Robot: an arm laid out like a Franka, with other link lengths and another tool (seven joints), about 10 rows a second.
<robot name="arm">
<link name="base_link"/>
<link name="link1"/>
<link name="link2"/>
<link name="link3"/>
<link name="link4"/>
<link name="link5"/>
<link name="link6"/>
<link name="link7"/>
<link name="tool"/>
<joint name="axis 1" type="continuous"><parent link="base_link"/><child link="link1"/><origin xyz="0 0 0.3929" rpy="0 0 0"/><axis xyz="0 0 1"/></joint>
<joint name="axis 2" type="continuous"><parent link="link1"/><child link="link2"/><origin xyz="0 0 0" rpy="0 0 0"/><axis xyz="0 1 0"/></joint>
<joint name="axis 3" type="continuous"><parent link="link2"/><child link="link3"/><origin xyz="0 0 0.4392" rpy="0 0 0"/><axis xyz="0 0 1"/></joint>
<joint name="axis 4" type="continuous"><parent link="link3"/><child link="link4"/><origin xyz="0.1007 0 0" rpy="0 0 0"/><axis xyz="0 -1 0"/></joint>
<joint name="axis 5" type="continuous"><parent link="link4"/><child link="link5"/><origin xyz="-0.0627 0 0.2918" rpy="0 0 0"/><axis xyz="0 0 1"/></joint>
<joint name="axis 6" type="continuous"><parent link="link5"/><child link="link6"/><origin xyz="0 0 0" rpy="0 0 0"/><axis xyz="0 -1 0"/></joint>
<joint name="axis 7" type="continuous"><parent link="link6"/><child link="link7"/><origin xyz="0.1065 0 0" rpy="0 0 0"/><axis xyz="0 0 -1"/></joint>
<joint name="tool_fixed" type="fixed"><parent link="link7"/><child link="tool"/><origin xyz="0.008 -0.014 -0.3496" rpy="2.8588 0 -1.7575"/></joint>
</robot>
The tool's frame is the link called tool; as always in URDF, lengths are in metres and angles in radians. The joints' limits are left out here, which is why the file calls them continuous.
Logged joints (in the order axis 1, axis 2, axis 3, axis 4, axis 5, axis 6, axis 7), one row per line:
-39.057 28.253 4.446 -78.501 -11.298 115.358 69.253
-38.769 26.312 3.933 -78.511 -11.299 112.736 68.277
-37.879 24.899 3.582 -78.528 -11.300 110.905 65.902
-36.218 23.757 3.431 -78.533 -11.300 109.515 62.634
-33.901 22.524 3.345 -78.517 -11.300 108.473 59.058
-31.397 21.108 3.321 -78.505 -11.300 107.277 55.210
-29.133 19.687 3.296 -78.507 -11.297 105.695 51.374
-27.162 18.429 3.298 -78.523 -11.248 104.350 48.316
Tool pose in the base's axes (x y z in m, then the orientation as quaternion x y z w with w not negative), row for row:
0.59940 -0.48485 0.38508 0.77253 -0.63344 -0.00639 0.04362
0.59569 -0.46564 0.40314 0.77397 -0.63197 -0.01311 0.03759
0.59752 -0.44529 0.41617 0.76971 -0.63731 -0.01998 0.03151
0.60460 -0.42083 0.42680 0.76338 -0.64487 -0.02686 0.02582
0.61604 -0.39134 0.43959 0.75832 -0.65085 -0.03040 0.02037
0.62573 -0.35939 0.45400 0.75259 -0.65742 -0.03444 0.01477
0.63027 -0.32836 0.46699 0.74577 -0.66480 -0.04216 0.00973
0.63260 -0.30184 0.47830 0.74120 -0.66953 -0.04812 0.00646
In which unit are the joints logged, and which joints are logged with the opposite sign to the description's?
The joints are logged in degrees. Opposite sign: axis 3, axis 5, axis 7.
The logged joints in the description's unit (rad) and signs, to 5 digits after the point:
-0.68167 0.49311 -0.07760 -1.37010 0.19719 2.01338 -1.20869
-0.67665 0.45923 -0.06864 -1.37028 0.19720 1.96761 -1.19166
-0.66111 0.43457 -0.06252 -1.37057 0.19722 1.93566 -1.15021
-0.63212 0.41464 -0.05988 -1.37066 0.19722 1.91140 -1.09317
-0.59168 0.39312 -0.05838 -1.37038 0.19722 1.89321 -1.03076
-0.54798 0.36840 -0.05796 -1.37017 0.19722 1.87234 -0.96360
-0.50847 0.34360 -0.05753 -1.37021 0.19717 1.84473 -0.89665
-0.47407 0.32165 -0.05756 -1.37048 0.19631 1.82125 -0.84327

